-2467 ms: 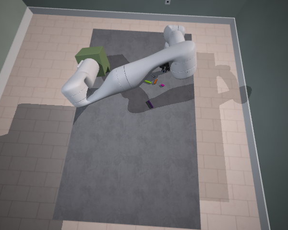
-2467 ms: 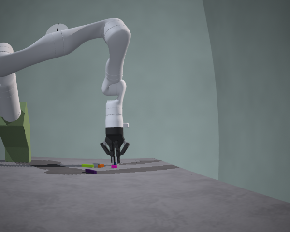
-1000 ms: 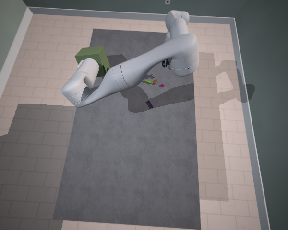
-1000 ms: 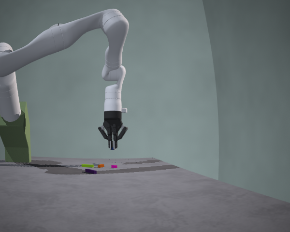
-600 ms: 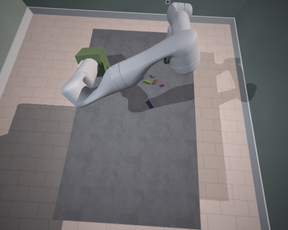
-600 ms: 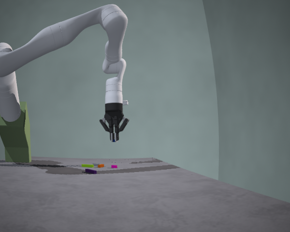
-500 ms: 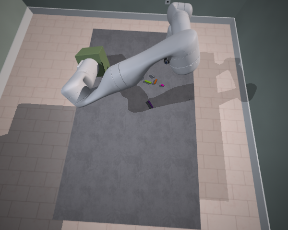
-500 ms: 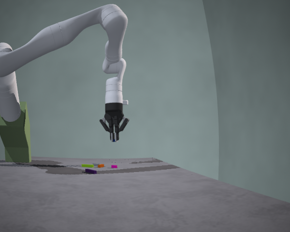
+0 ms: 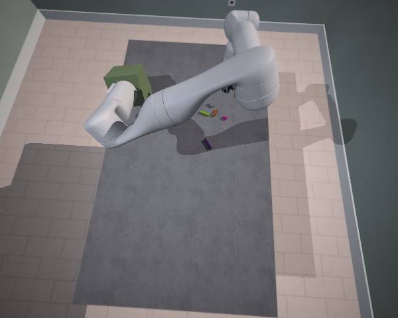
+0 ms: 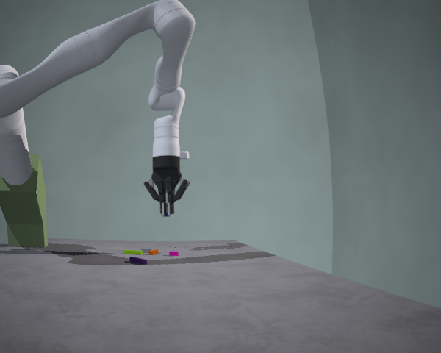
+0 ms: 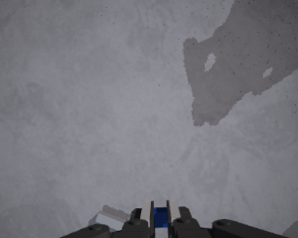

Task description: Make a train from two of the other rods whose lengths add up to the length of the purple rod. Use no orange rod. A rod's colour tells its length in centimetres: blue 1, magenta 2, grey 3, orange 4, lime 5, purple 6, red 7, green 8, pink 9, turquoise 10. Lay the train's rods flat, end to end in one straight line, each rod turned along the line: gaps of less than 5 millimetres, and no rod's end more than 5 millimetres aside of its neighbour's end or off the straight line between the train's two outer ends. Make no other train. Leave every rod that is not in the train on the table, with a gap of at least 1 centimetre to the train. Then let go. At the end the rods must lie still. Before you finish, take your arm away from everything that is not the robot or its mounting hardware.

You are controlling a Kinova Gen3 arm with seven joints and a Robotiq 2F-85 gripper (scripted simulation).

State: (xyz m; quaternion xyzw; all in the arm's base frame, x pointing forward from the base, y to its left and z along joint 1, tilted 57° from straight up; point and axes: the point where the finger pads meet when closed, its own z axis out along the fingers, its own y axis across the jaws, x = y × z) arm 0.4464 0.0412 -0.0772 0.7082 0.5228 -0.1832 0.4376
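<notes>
My hand is 240 mm to the left of the purple rod, 110 mm above it and 80 mm past it. Round my hand: blue rod (10 mm below); grey rod (110 mm below, 60 mm behind, 10 mm to the right); orange rod (110 mm below, 60 mm to the right, 50 mm behind).
</notes>
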